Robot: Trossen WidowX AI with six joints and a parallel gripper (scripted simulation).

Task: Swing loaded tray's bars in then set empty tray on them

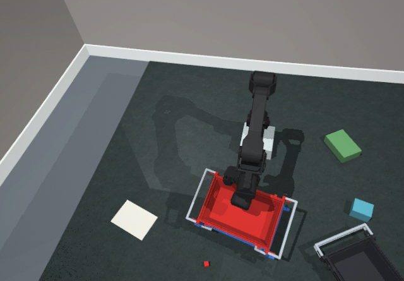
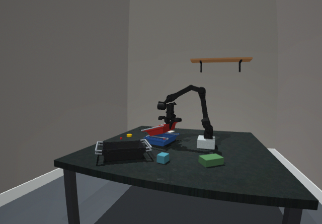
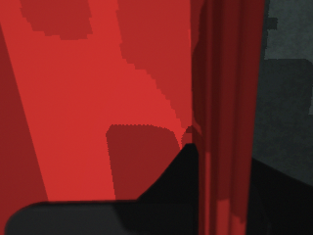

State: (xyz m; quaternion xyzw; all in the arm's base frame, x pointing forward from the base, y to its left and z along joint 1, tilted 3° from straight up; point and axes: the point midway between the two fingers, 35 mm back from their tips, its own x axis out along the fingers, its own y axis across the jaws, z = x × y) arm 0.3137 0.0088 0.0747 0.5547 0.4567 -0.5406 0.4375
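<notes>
Now: gripper tip 70 mm short of the red tray, 20 mm to the left of it and 10 mm below it. The rest, counted from my gripper tip: small red cube: 230 mm ahead, 110 mm to the right, 110 mm below; then white flat plate: 410 mm to the right, 130 mm ahead, 110 mm below; then teal cube: 390 mm to the left, 90 mm below, 70 mm behind.
</notes>
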